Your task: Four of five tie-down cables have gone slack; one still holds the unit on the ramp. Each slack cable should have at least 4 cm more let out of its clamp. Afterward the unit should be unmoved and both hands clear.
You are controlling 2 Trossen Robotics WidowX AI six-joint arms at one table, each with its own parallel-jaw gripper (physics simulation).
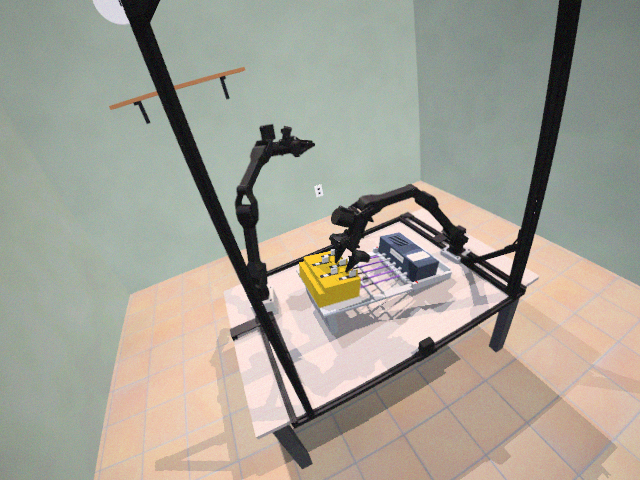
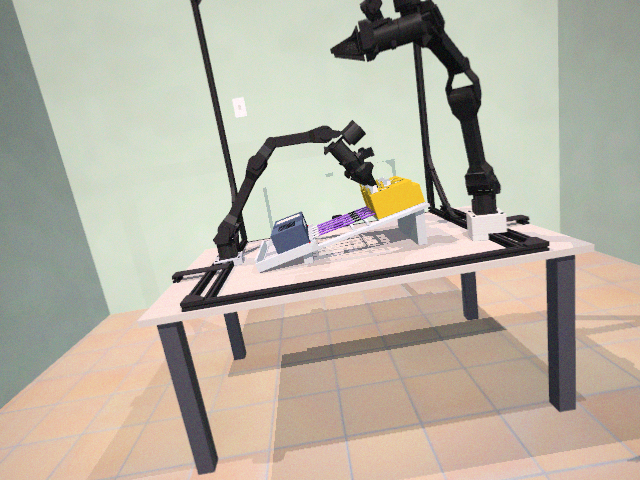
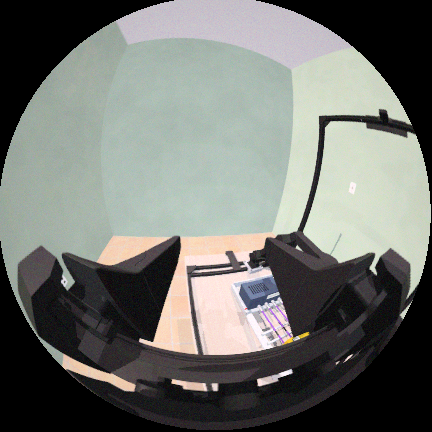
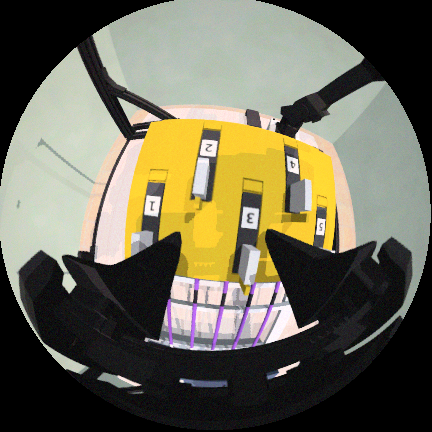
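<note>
A yellow clamp block point(image 1: 338, 295) point(image 2: 398, 201) point(image 4: 225, 150) sits at the ramp's high end, with slots numbered 1 to 5. Grey levers 1 point(image 4: 142, 240), 2 point(image 4: 201, 177), 3 point(image 4: 249, 265) and 4 point(image 4: 301, 196) show; lever 5 is hidden behind a finger. Purple cables point(image 2: 338, 223) point(image 4: 218, 325) run down to the dark blue unit point(image 1: 408, 258) point(image 2: 289, 235) point(image 3: 257, 292). Which are slack I cannot tell. My right gripper point(image 1: 342, 266) point(image 4: 224, 235) is open and empty, low over the block, lever 3 showing between its fingers. My left gripper point(image 1: 313, 144) point(image 3: 223, 242) is open and empty, high above the table.
The white ramp point(image 1: 372, 301) point(image 2: 341, 238) slopes down from the block to the unit. A black frame with tall posts point(image 1: 542, 149) surrounds the pale table point(image 1: 372, 351). A small black box point(image 1: 426, 346) sits on the frame's near rail.
</note>
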